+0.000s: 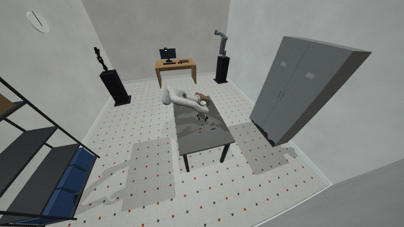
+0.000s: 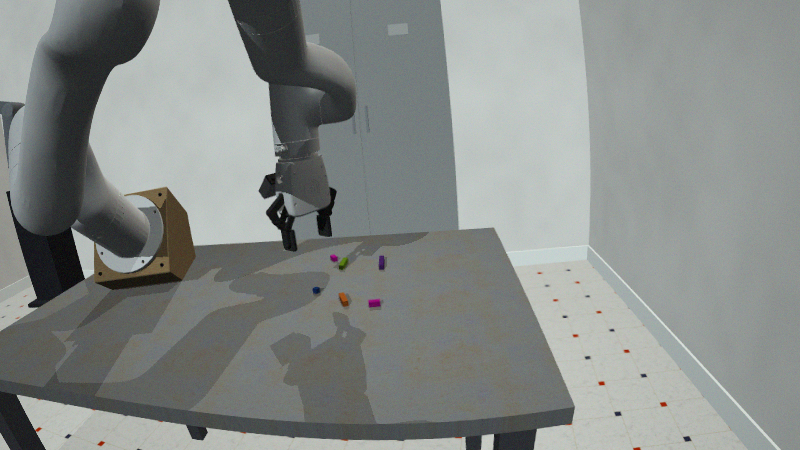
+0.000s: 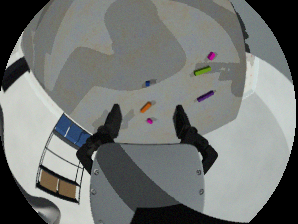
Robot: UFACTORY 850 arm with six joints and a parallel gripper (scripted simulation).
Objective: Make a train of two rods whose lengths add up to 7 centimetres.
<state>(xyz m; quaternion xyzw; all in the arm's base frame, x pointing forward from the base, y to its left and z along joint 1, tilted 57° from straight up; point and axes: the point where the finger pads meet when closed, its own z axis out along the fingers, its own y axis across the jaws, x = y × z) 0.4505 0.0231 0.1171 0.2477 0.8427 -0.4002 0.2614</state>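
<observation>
Now: hand 13 cm short of the purple rod, 12 cm to the right of it and 11 cm above it. The rest, counted from my hand: lime rod (5 cm ahead, 14 cm to the left, 11 cm below); blue rod (11 cm below); orange rod (6 cm ahead, 5 cm to the right, 11 cm below).
</observation>
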